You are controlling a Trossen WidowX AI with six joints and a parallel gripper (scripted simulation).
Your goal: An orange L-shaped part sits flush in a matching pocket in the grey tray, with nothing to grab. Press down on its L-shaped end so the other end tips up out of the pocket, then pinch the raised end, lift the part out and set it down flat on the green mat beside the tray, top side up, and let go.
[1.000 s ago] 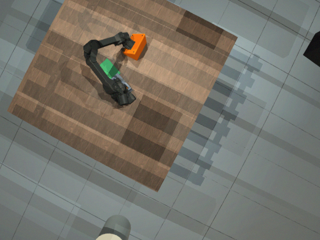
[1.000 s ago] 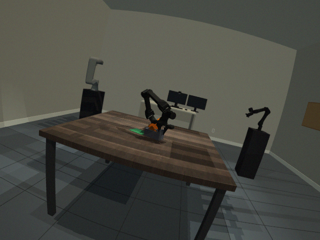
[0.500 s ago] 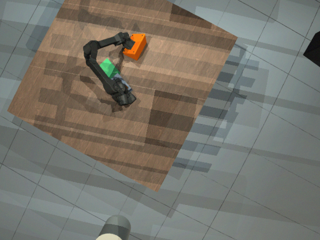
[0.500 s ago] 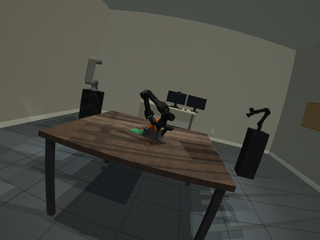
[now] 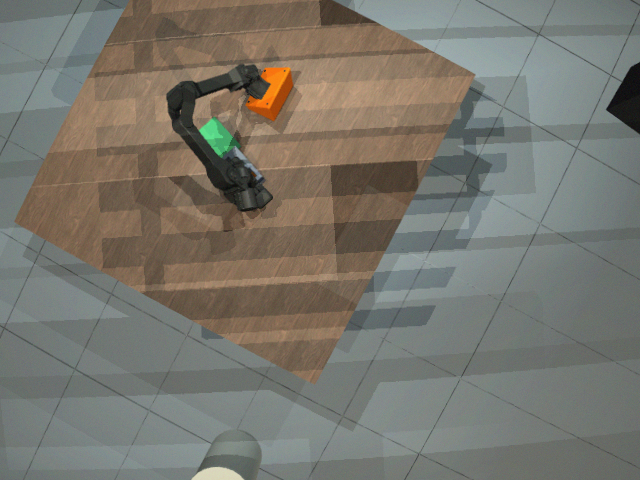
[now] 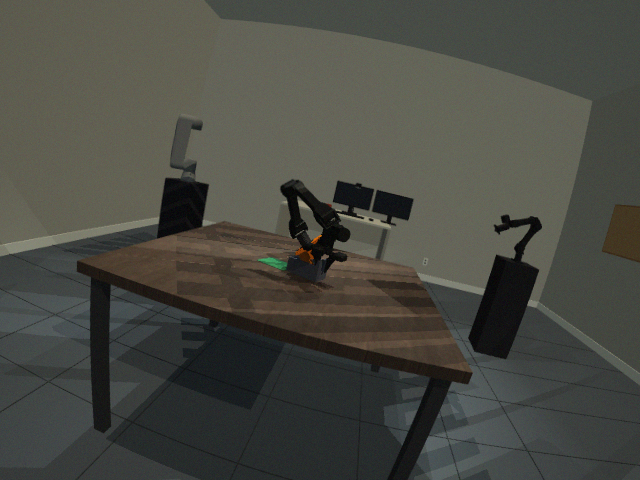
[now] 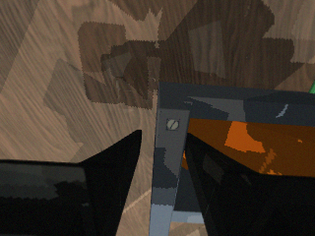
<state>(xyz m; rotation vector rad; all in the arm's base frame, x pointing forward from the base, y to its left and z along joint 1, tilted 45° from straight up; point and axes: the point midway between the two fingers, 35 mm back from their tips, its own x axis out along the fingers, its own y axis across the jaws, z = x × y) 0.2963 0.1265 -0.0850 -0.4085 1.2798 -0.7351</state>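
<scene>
My gripper tip is 20 mm past the orange L-shaped part and 40 mm to the left of it. Also, from my gripper tip: green mat: 60 mm behind, 210 mm to the right, 50 mm below; then tray: 20 mm behind, 60 mm to the right, 50 mm below.
</scene>
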